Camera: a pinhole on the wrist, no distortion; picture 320 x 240 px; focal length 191.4 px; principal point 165.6 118.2 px. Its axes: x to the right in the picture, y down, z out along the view. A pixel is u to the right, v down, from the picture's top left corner.
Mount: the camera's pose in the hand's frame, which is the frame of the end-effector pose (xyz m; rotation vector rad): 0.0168 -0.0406 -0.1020 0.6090 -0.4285 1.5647
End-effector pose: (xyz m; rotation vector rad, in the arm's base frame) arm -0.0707 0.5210 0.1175 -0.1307 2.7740 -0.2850
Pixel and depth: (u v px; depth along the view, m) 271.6 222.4 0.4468
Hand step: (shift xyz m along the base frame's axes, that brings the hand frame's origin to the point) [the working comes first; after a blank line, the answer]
In the camera's frame: 0.2474 0.2432 0.4468

0.3173 -0.1890 -0.3010
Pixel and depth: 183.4 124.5 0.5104
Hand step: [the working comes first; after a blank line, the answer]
In the camera's frame: 0.0475 0.0168 0.5104

0.0739 -0.3737 -0.2569
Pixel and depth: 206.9 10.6 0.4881
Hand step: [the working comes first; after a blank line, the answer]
In the camera's frame: 0.1053 -0.2744 0.4881

-0.2001 -0.3246 -0.3626
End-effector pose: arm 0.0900 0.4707 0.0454 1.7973 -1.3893 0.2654
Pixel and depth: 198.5 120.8 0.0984
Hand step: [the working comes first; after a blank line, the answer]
In the camera's frame: 0.0169 0.0013 0.0984

0.0908 -0.0052 -0.0157
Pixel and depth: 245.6 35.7 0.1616
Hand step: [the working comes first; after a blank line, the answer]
In the camera's frame: 0.0675 -0.0697 0.1616

0.0892 -0.1129 -0.0119
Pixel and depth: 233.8 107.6 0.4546
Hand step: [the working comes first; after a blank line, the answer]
In the camera's frame: 0.1620 -0.0252 0.4546

0.0901 -0.3085 -0.2537
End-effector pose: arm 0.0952 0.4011 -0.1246 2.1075 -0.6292 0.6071
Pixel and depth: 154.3 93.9 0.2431
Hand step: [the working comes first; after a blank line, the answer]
In the camera's frame: -0.0144 -0.0309 0.2431

0.1966 0.0228 -0.1073
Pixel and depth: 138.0 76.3 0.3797
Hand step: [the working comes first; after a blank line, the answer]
In the camera's frame: -0.0548 -0.0831 0.3797

0.3332 0.0015 -0.1699
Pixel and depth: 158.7 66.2 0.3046
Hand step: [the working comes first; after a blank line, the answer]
In the camera's frame: -0.0110 -0.0828 0.3046

0.2690 -0.0120 -0.1128
